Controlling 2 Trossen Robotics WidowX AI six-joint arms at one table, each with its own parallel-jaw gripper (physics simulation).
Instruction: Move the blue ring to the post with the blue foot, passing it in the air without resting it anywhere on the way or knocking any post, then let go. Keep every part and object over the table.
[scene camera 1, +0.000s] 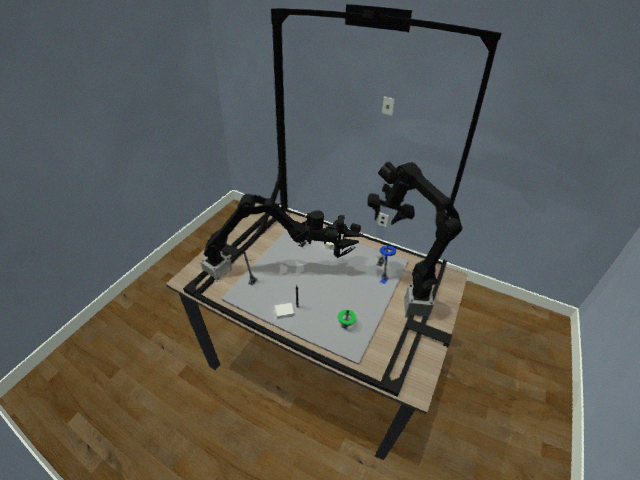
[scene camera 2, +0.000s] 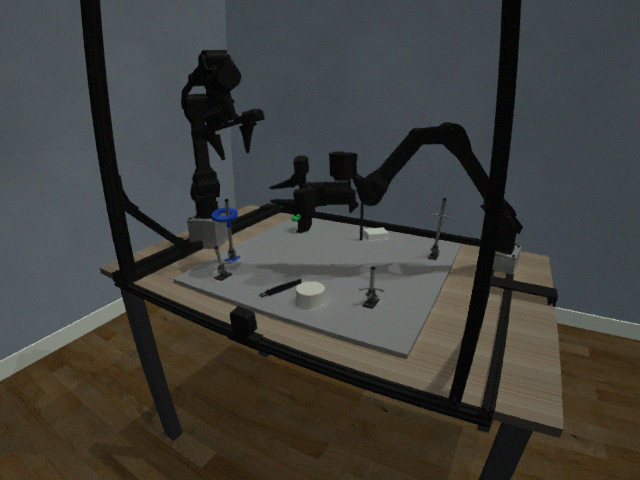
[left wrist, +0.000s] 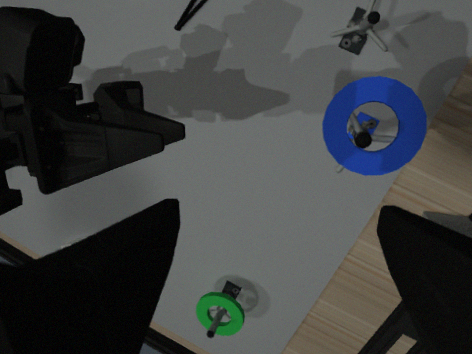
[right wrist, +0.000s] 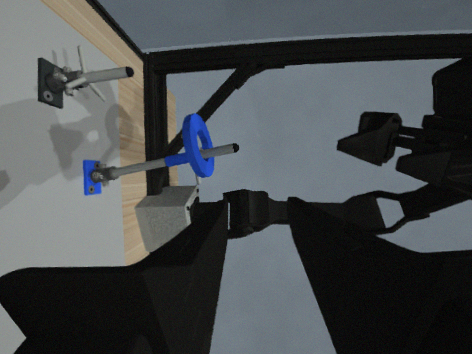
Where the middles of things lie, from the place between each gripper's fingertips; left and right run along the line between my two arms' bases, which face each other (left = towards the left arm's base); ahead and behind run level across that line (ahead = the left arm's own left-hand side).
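The blue ring (left wrist: 408, 108) has my right hand 130 mm to the right of it, 60 mm above it and 20 mm past it. As for the short grey post (right wrist: 79, 79), I find it 150 mm below my right hand, 110 mm to the left of it and 100 mm behind it.
Seen from my left hand, the blue ring is 160 mm below, 40 mm to the left and 10 mm behind. The short grey post is 250 mm below my left hand, and it is also 90 mm behind that hand and 30 mm to the left of it.
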